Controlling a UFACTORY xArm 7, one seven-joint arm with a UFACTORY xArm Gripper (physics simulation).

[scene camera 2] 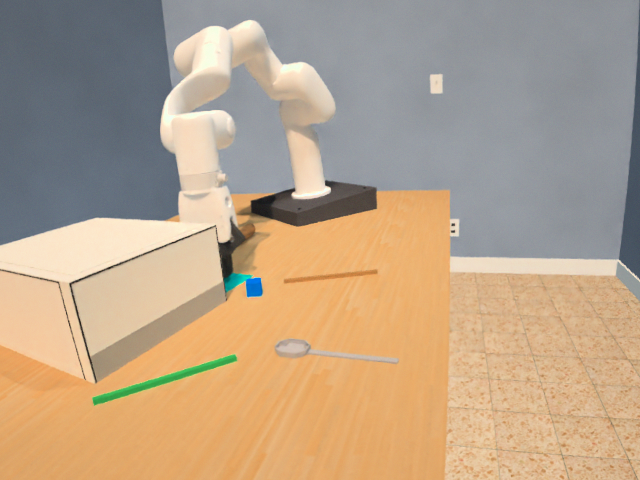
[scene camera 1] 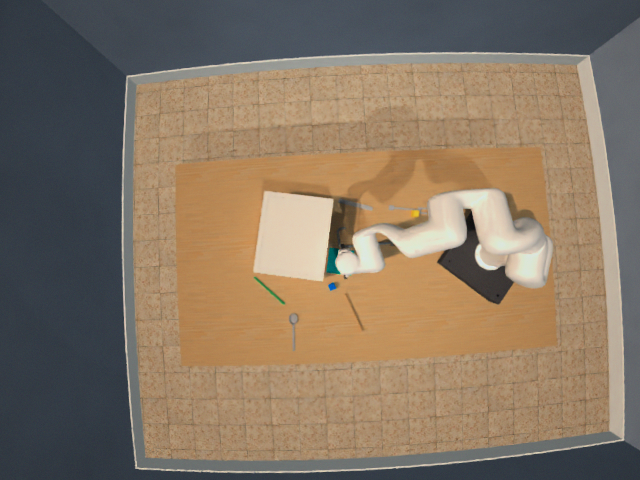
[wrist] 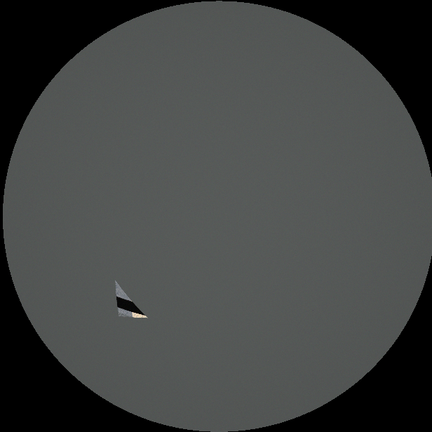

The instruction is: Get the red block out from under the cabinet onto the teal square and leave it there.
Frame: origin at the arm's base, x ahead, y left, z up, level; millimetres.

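Seen in the pictures: arm's base, origin of the base link: [scene camera 2: 311, 194] [scene camera 1: 489, 254].
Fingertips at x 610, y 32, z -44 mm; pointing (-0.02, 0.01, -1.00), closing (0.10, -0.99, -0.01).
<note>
Offsets run from my fingertips to a thing's top centre. "spot": to the spot under its first point.
The teal square @(spot: 45 mm ahead, 3 mm left, 10 mm down) [scene camera 1: 332, 261] [scene camera 2: 237, 280] lies on the table against the front edge of the cream cabinet @(198 mm ahead, 98 mm right, 125 mm up) [scene camera 1: 294, 235] [scene camera 2: 149, 310]. My gripper [scene camera 2: 226, 266] points down close to the cabinet's front, low over the teal square; its fingers are partly hidden behind the cabinet in scene camera 2 and mostly under the arm in scene camera 1. It is shut on the red block, which is itself hidden in these views. The wrist view is filled by a plain dark grey surface, with a small sliver of other surfaces at lower left.
A blue block @(46 mm ahead, 109 mm left, 15 mm up) [scene camera 1: 331, 286] [scene camera 2: 253, 287] lies close beside the teal square. A brown stick @(50 mm back, 217 mm left, 3 mm down) [scene camera 1: 355, 312] [scene camera 2: 330, 276], a spoon @(spot: 209 mm ahead, 249 mm left, 9 mm down) [scene camera 1: 293, 318] [scene camera 2: 292, 348] and a green stick @(314 mm ahead, 132 mm left, 3 mm down) [scene camera 1: 269, 290] [scene camera 2: 165, 379] lie on that side. A yellow block @(307 mm back, 205 mm right, 15 mm up) [scene camera 1: 416, 212] lies by grey utensils across the arm.
</note>
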